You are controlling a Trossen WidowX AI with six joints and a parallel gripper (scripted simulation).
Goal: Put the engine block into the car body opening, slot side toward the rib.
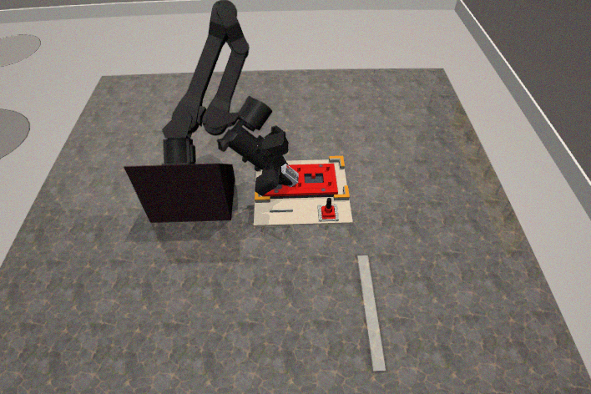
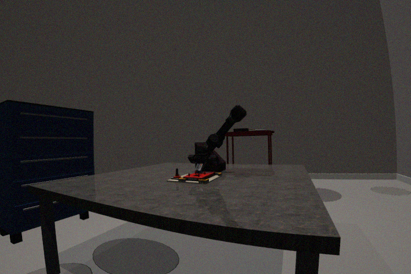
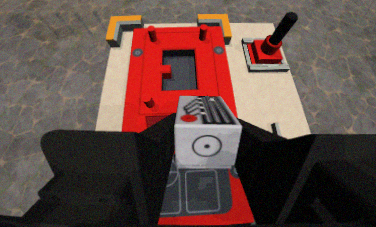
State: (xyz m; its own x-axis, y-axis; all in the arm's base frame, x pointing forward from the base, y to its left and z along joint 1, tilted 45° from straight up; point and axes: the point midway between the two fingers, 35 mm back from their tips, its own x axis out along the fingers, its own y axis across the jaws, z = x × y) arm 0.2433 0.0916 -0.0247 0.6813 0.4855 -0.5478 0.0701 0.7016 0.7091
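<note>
The engine block lies 1 cm behind my gripper tip and 1 cm above it.
</note>
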